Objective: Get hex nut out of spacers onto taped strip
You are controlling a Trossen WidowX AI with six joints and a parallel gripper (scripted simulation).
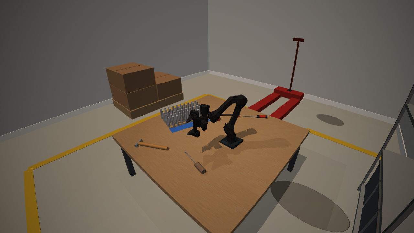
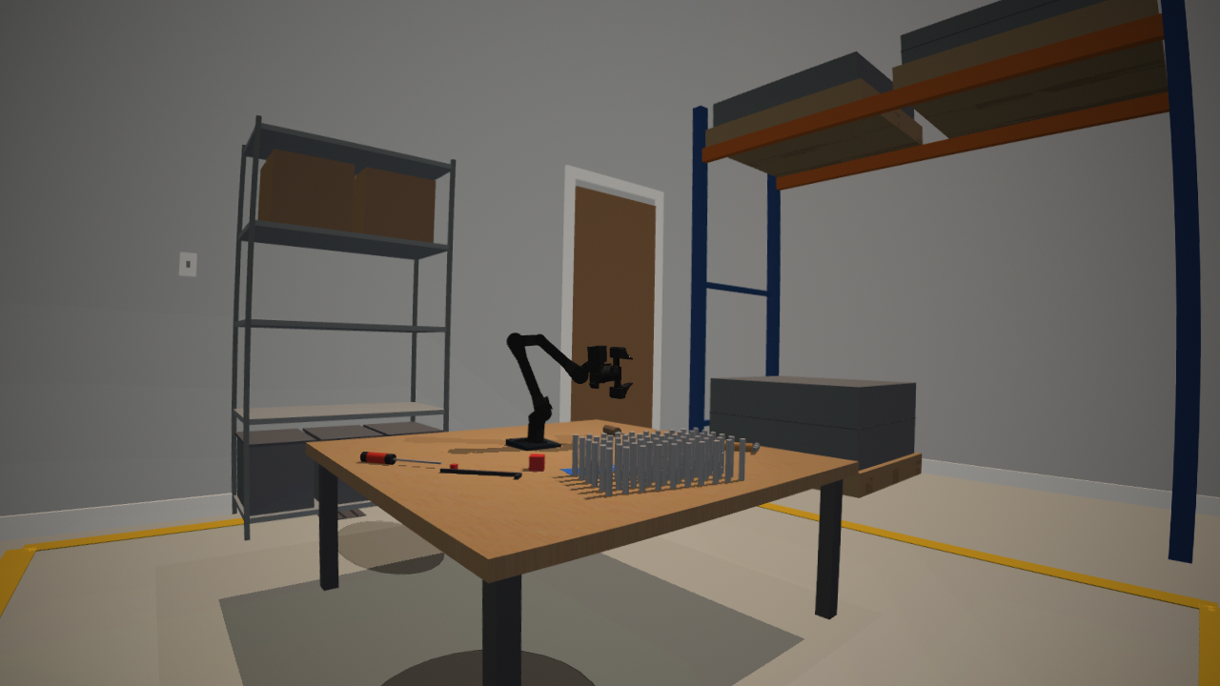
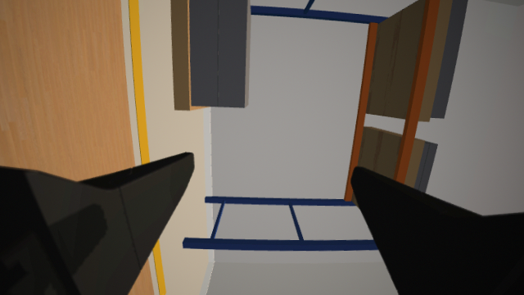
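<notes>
Right now the hook tool is 30 mm behind my gripper tip, 10 mm to the right of it and 250 mm below it. From my gripper tip the other things lie so: red cube 340 mm ahead, 520 mm to the right, 240 mm below; blue taped strip 420 mm ahead, 260 mm to the right, 260 mm below; hex nut 580 mm ahead, 310 mm to the right, 260 mm below.
</notes>
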